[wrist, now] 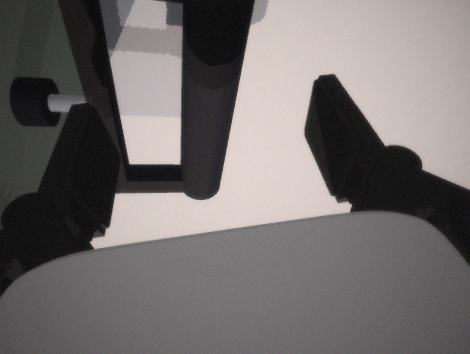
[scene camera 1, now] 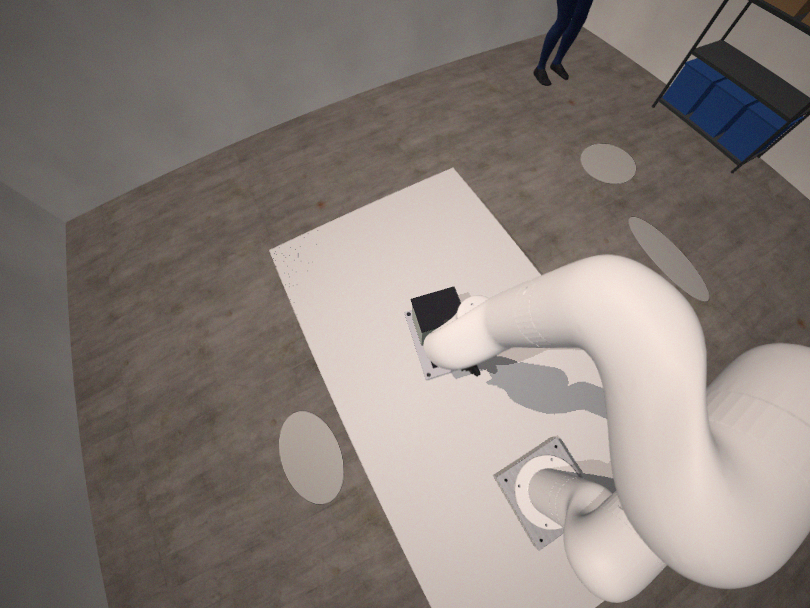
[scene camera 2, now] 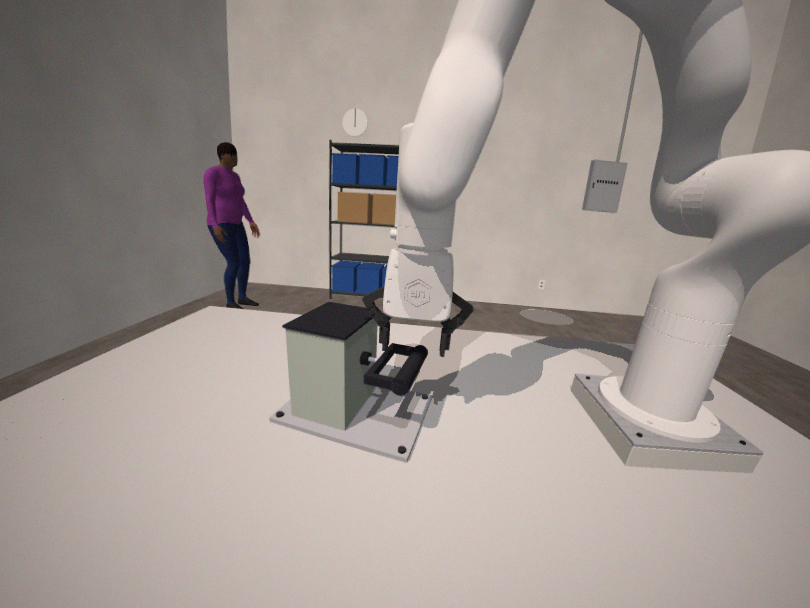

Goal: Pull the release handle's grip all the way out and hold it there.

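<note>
The release handle is a black rectangular frame with a thick round grip bar (scene camera 2: pixel 410 369) (wrist: pixel 207 130). A short pale rod (wrist: pixel 67 102) and a black collar (wrist: pixel 34 101) join it to a pale green box (scene camera 2: pixel 316 376) with a black top (scene camera 1: pixel 435 308) (scene camera 2: pixel 332 320). A short length of rod shows. My gripper (scene camera 2: pixel 414 354) (wrist: pixel 210 117) is open and points down above the handle. In the wrist view the grip bar lies between the fingers' lines, apart from both; the left finger overlaps the frame's inner side. In scene camera 1 the arm hides the handle and most of the gripper.
The box stands on a grey baseplate (scene camera 2: pixel 372 439) with dark bolts, on the white table (scene camera 1: pixel 366 287) (scene camera 2: pixel 327 523). The arm's mounting plate (scene camera 1: pixel 549 447) (scene camera 2: pixel 686 460) is on the same table. A person (scene camera 1: pixel 557 39) (scene camera 2: pixel 225 196) and a shelf rack (scene camera 1: pixel 752 75) (scene camera 2: pixel 330 215) stand beyond the table.
</note>
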